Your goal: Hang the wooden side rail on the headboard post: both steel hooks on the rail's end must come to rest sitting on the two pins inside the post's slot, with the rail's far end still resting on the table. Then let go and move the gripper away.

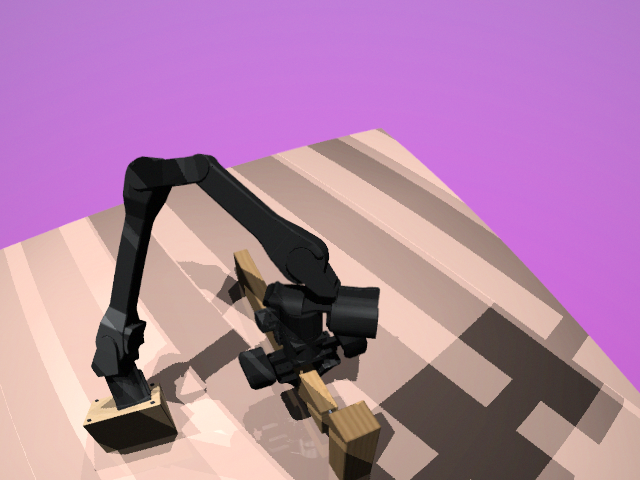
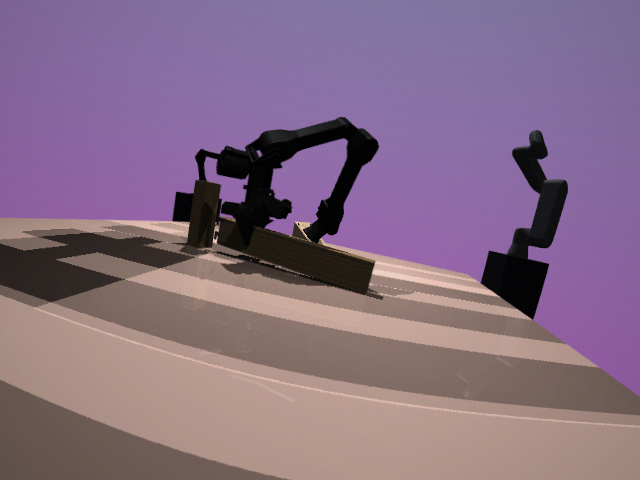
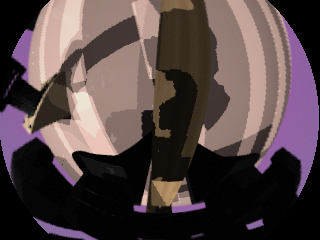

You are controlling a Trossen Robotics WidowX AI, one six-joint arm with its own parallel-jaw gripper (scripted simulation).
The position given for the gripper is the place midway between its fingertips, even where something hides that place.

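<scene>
The gripper (image 1: 304,382), (image 2: 250,245), (image 3: 166,134) is visible in the scene. With it are a wooden side rail (image 2: 340,268), (image 1: 313,391) and a headboard post (image 2: 206,194).
</scene>
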